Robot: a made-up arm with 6 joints.
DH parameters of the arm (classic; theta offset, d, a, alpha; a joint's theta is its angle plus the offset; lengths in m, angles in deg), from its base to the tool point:
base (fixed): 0 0 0.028 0
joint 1: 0 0.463 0.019 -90
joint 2: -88.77 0 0.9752 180
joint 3: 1.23 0.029 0.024 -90
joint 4: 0 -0.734 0.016 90
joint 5: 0 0.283 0.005 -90
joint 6: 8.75 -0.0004 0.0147 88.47
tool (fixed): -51.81 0.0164 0 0
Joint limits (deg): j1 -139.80..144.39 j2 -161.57..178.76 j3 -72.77..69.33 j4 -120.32..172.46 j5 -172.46..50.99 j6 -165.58..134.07
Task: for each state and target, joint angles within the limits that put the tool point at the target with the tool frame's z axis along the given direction. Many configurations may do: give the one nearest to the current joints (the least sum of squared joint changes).
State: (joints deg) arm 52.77 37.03 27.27 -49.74 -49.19 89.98
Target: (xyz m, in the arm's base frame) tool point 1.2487 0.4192 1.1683 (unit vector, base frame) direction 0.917 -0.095 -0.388
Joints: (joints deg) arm 25.92 28.39 34.77 -68.20 -71.38 42.97
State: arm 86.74 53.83 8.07 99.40 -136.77 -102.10
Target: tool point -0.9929 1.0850 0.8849 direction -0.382 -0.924 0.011
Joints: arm 129.83 46.09 6.18 108.20 -157.14 -98.69
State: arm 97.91 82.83 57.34 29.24 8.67 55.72
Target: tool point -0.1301 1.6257 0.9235 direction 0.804 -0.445 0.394
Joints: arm 106.52 62.10 63.15 -9.70 50.00 46.71
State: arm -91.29 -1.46 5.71 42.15 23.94 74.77
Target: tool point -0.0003 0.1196 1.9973 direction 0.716 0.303 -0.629
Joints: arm -97.75 -31.42 9.50 80.93 47.04 99.81
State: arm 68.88 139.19 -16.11 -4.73 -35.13 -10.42
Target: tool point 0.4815 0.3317 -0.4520 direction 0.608 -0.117 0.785
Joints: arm 72.67 110.04 -21.15 -5.62 -55.68 -57.59
